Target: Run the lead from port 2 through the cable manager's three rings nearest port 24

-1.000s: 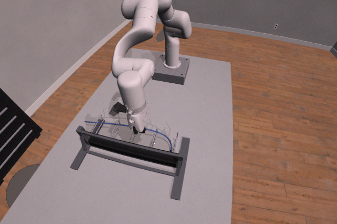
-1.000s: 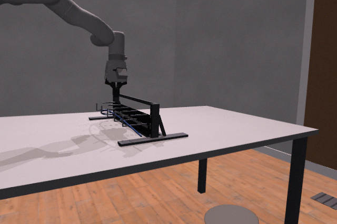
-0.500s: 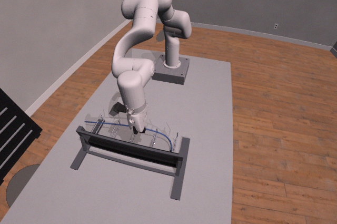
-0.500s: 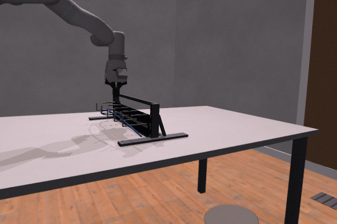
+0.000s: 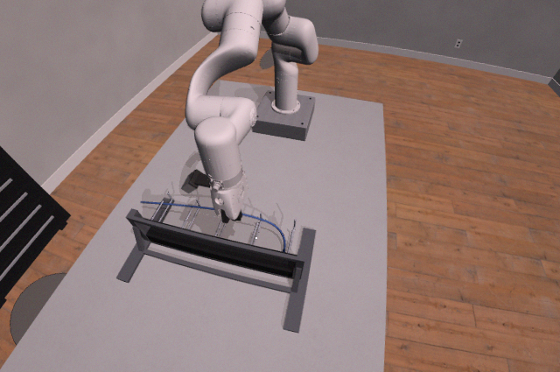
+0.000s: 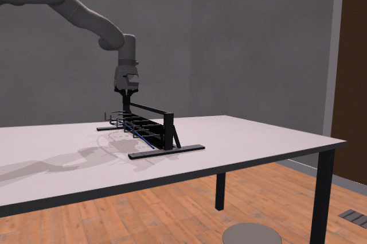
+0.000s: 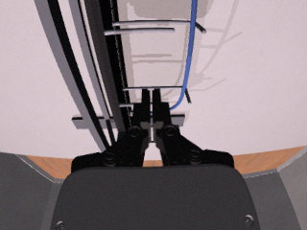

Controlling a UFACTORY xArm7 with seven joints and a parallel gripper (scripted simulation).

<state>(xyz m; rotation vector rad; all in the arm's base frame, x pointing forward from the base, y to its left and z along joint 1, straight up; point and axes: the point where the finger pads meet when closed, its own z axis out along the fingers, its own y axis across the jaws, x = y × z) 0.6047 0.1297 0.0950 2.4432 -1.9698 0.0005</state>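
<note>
My gripper is now 100 mm above the rack, 70 mm short of it and 40 mm to the left of it.
</note>
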